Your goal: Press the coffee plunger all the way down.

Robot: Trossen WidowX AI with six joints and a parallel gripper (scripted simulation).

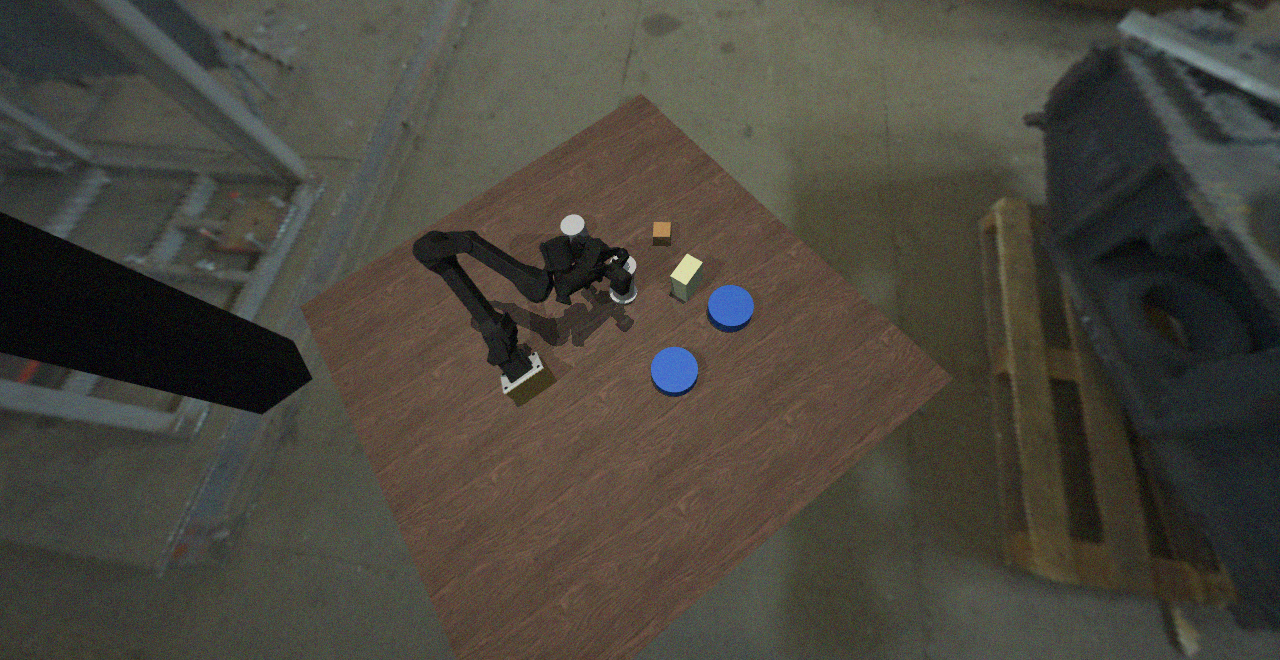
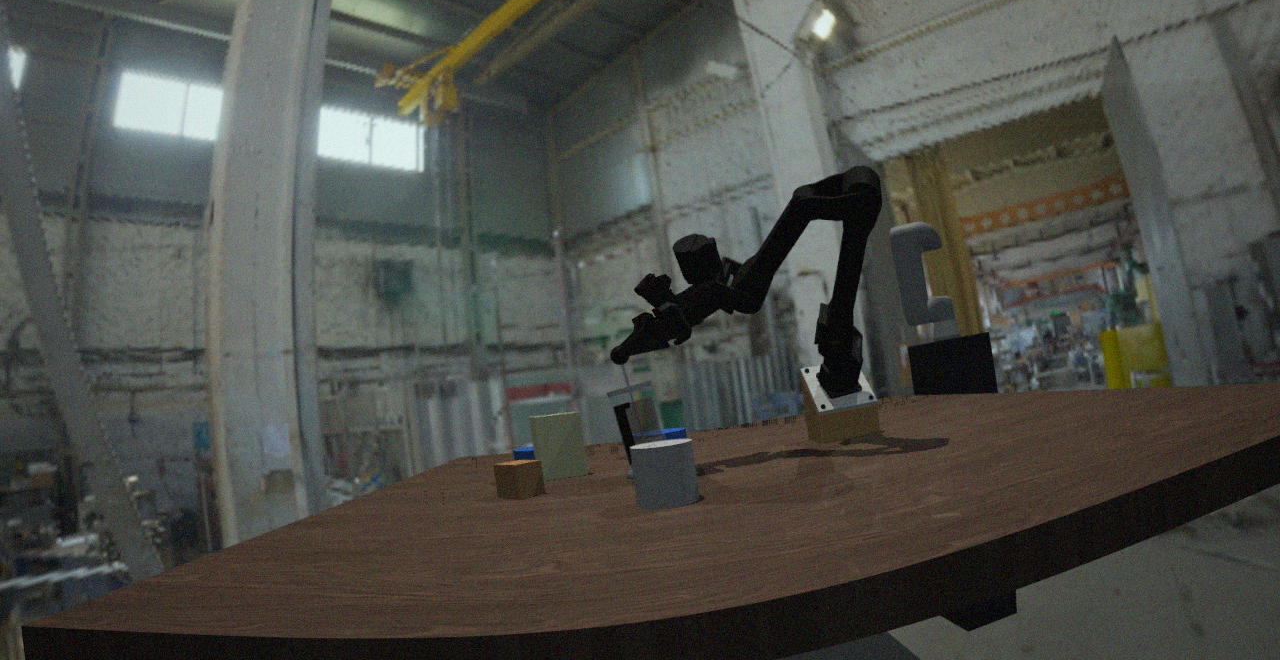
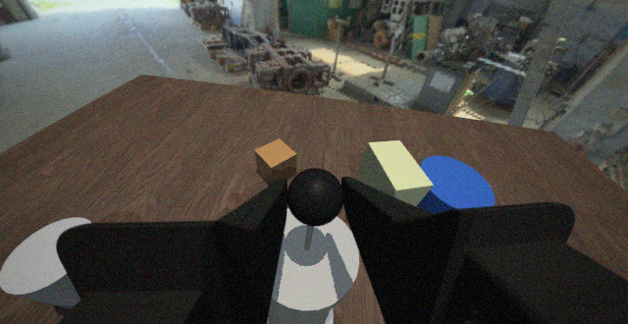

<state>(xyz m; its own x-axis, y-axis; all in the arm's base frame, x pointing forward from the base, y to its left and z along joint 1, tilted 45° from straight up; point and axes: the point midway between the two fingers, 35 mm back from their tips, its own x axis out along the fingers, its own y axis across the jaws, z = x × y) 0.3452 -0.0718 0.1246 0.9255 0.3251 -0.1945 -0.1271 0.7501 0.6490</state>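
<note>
Now: gripper tip 10 mm past the coffee press, 10 mm to the right of it and 100 mm above it. Also, from my gripper tip: pale yellow block (110 mm ahead, 110 mm to the right, 140 mm below); orange cube (170 mm ahead, 60 mm to the left, 170 mm below).
</note>
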